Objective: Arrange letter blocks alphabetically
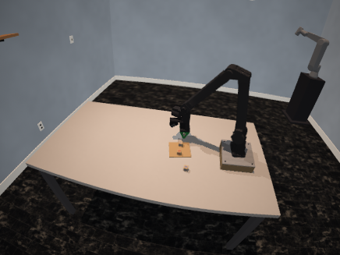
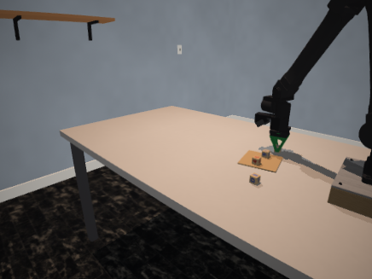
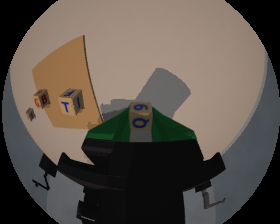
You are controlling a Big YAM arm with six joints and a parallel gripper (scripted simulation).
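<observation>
The mat is 130 mm to the left of my hand, 20 mm ahead of it and 10 mm below it.
</observation>
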